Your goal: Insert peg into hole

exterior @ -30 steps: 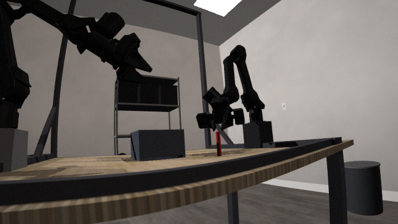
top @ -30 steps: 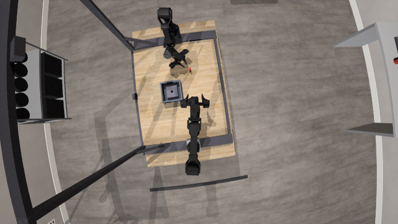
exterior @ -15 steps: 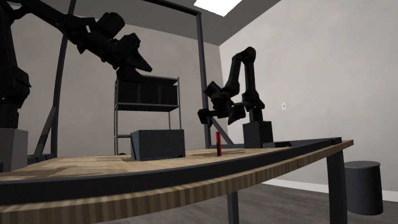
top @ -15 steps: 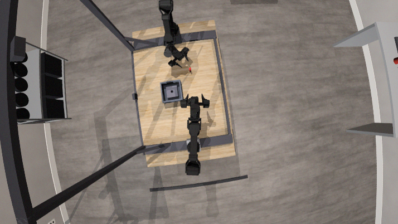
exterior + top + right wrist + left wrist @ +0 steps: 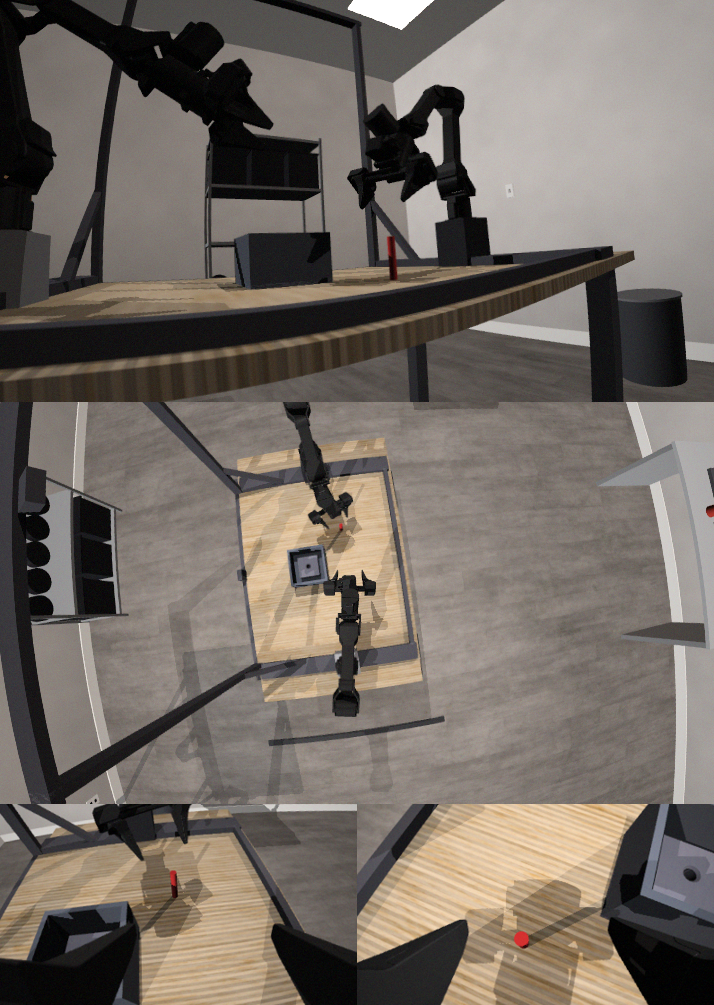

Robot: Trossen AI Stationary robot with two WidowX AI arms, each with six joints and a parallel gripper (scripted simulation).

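My left gripper is now 20 mm short of the red peg, 10 mm to the left of it and 130 mm above it. The rest, counted from my left hand: plate: 150 mm behind, 170 mm to the right, 120 mm below; then box: 150 mm behind, 170 mm to the right, 140 mm below.
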